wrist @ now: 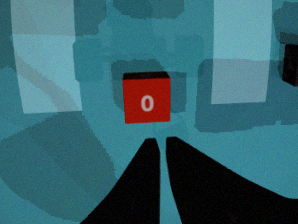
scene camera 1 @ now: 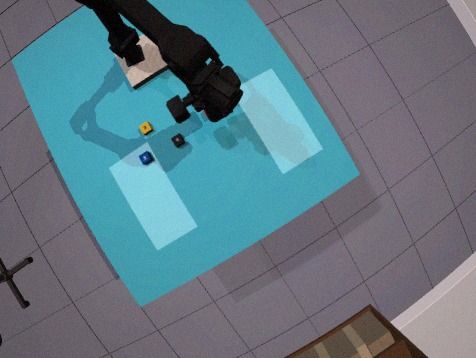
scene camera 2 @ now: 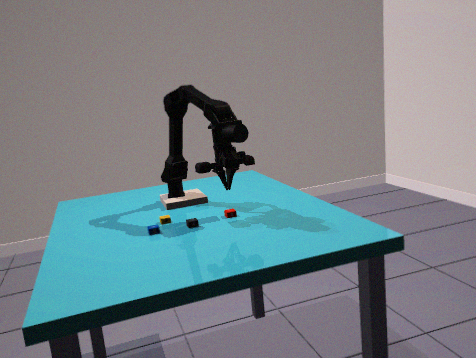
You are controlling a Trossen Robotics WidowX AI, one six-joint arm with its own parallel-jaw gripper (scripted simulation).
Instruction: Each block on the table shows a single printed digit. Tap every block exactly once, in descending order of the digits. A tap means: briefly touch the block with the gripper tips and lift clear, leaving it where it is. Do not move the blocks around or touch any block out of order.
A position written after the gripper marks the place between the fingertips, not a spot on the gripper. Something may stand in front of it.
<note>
The gripper (scene camera 1: 208, 105) is shut, with nothing in its grasp.
The gripper shows as well in the wrist view (wrist: 160, 147) and in scene camera 2 (scene camera 2: 228, 189).
</note>
